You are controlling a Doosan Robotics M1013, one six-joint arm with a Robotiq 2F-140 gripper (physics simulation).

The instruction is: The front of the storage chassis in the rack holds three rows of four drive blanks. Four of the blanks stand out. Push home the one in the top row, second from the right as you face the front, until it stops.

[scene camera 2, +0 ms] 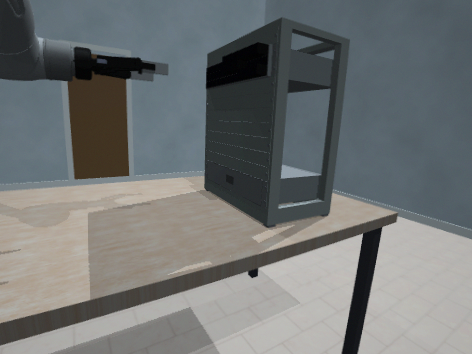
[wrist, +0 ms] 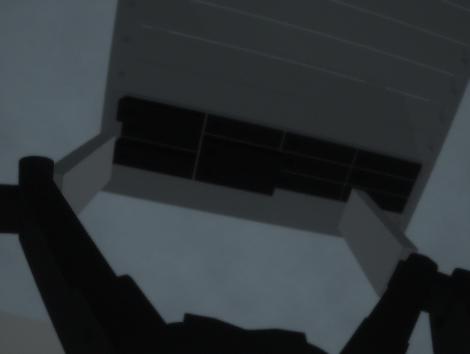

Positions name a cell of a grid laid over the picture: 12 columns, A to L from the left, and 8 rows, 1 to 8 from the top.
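Observation:
My gripper (scene camera 2: E2), (wrist: F5) is there on scene camera 2 and in the wrist view, and so is a grey rack (scene camera 2: G2), (wrist: F3).

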